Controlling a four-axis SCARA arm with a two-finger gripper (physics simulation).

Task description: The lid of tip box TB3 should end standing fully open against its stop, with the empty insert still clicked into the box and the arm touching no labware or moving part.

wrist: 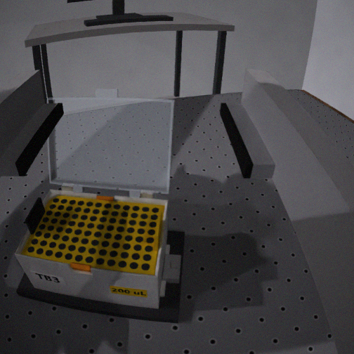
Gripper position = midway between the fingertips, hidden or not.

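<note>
There is a clear lid [122, 143] that I can see here, and with it my own gripper [139, 87].
</note>
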